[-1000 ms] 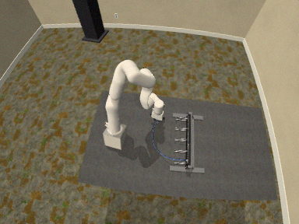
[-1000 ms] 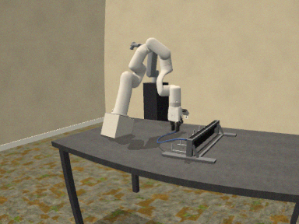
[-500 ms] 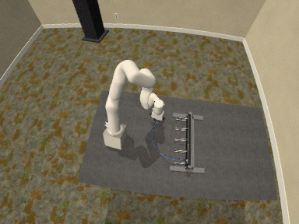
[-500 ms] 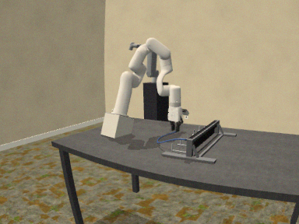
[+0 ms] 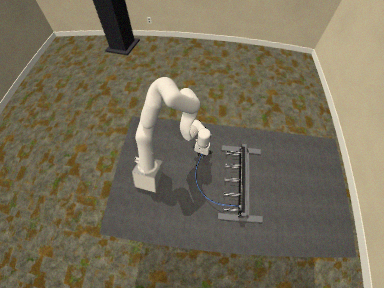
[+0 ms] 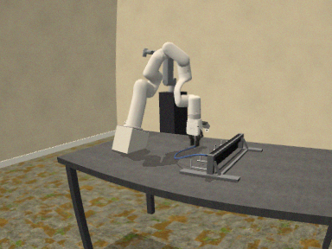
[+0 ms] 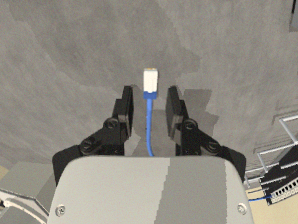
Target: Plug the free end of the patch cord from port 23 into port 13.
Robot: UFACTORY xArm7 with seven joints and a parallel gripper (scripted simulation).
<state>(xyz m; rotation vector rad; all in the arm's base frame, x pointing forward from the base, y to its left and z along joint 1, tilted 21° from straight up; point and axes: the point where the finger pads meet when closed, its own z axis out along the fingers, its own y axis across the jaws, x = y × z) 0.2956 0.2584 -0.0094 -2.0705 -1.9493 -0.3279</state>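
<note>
My hand is 2 cm to the right of the plug and 2 cm above it.
</note>
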